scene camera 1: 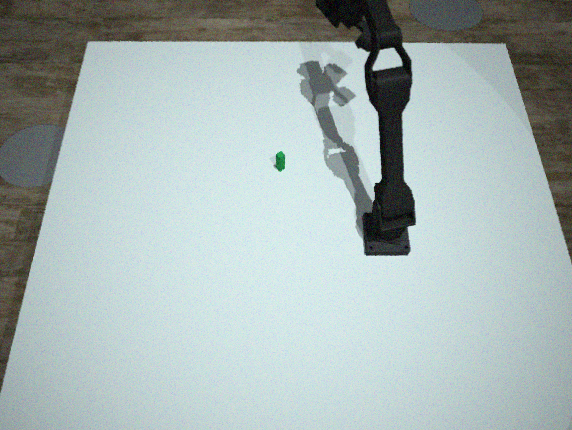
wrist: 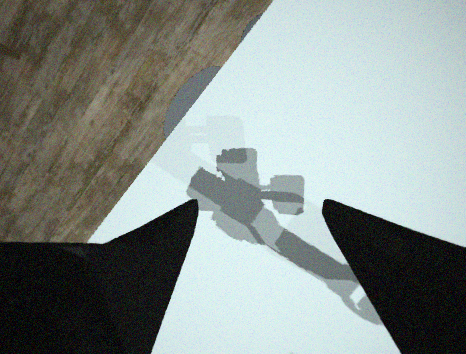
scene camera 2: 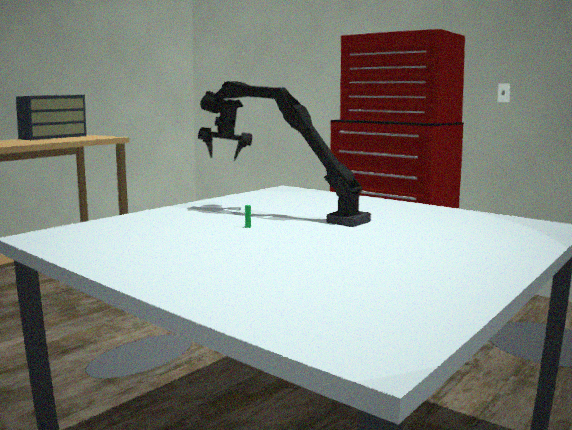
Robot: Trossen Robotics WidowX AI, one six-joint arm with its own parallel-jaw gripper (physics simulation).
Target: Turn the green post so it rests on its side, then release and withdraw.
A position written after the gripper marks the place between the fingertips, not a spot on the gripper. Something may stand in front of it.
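Note:
Scene camera 2 shows the gripper (scene camera 2: 222, 159), and the wrist view shows the same gripper (wrist: 259, 205).

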